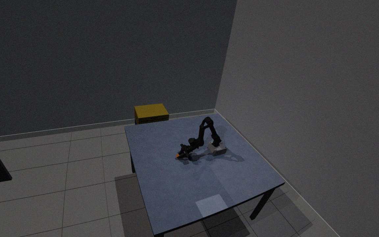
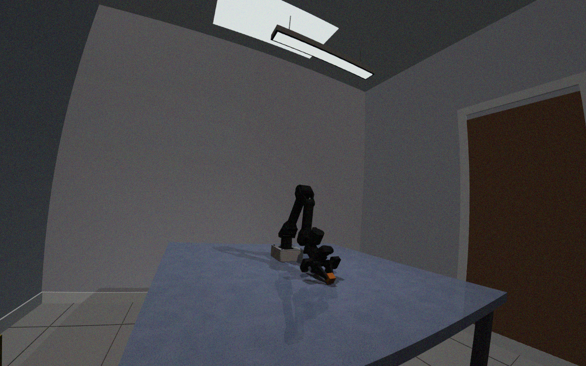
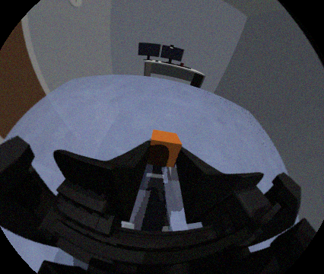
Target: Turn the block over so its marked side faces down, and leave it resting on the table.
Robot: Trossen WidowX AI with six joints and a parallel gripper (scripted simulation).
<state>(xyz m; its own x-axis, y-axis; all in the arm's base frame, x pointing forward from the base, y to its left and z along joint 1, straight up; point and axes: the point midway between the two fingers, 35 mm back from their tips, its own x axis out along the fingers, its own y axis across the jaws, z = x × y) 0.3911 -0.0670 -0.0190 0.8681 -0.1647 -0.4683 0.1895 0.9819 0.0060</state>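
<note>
Right now my gripper tip is 1 cm above the orange block.
</note>
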